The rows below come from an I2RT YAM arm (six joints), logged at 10 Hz.
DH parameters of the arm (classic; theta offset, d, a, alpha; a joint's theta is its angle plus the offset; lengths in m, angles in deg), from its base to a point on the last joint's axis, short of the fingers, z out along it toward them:
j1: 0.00 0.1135 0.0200 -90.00
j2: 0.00 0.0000 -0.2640 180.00
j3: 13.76 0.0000 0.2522 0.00
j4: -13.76 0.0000 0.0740 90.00
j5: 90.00 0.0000 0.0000 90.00
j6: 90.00 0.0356 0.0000 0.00
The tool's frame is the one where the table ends.
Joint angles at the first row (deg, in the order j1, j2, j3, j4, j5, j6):
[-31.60, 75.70, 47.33, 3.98, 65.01, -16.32]
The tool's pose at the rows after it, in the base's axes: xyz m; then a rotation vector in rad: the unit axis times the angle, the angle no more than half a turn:
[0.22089 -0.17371 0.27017 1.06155 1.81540 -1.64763]
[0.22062 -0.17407 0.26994 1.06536 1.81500 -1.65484]
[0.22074 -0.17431 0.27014 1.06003 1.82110 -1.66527]
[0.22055 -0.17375 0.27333 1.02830 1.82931 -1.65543]
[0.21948 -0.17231 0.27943 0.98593 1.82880 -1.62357]
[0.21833 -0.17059 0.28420 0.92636 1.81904 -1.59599]
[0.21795 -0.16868 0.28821 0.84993 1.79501 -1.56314]
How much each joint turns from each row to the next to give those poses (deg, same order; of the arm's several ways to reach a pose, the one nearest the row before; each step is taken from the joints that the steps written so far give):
[0.04, -0.18, 0.19, -0.55, 0.54, 0.46]
[-0.07, 0.06, 0.00, 0.00, 0.32, -0.08]
[-0.02, 0.07, 0.04, 0.13, 0.23, -0.70]
[0.01, -0.57, -0.10, 1.03, -1.26, -1.89]
[0.00, -1.21, -0.08, 1.13, -2.43, -1.83]
[0.00, -1.26, -0.90, 3.22, -2.82, -3.09]
[0.05, -1.10, -1.37, 4.85, -3.64, -3.57]

